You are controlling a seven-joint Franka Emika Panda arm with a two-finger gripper.
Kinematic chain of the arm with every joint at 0, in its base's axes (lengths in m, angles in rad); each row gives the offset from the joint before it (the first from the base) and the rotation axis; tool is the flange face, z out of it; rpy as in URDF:
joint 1: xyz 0 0 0.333 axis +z
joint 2: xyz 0 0 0 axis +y
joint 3: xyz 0 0 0.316 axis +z
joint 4: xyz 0.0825 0 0 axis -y
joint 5: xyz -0.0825 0 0.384 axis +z
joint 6: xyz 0 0 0 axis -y
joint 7: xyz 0.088 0 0 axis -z
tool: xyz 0 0 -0.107 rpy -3.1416 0 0
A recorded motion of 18 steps. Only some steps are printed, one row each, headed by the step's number.
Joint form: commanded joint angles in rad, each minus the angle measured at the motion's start. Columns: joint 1, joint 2, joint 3, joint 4, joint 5, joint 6, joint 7.
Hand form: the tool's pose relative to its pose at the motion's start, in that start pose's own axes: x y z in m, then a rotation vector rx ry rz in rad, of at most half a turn. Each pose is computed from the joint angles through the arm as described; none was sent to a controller.
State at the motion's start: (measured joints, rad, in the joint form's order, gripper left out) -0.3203 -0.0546 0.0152 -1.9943 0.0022 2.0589 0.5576
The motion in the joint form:
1: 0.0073 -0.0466 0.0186 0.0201 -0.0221 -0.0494 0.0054
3: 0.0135 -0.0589 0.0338 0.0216 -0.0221 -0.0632 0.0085
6: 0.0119 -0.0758 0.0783 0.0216 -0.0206 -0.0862 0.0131
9: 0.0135 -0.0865 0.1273 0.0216 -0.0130 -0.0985 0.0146
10: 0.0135 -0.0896 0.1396 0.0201 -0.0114 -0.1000 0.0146
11: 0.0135 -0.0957 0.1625 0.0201 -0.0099 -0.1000 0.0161
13: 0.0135 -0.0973 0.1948 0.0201 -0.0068 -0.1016 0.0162
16: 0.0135 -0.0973 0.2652 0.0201 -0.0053 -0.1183 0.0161
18: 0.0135 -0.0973 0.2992 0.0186 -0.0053 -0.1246 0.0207
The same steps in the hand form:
1: -0.0126 -0.0078 -0.0314 -0.0070 0.0251 -0.0298
3: -0.0215 -0.0161 -0.0378 -0.0065 0.0250 -0.0478
6: -0.0395 -0.0329 -0.0450 -0.0097 0.0202 -0.0852
9: -0.0596 -0.0536 -0.0497 -0.0062 0.0160 -0.1312
10: -0.0648 -0.0583 -0.0506 -0.0055 0.0156 -0.1429
11: -0.0740 -0.0675 -0.0538 -0.0019 0.0205 -0.1637
13: -0.0867 -0.0805 -0.0544 -0.0005 0.0193 -0.1947
16: -0.1160 -0.1063 -0.0525 -0.0117 0.0067 -0.2645
18: -0.1307 -0.1180 -0.0511 -0.0178 0.0014 -0.2939

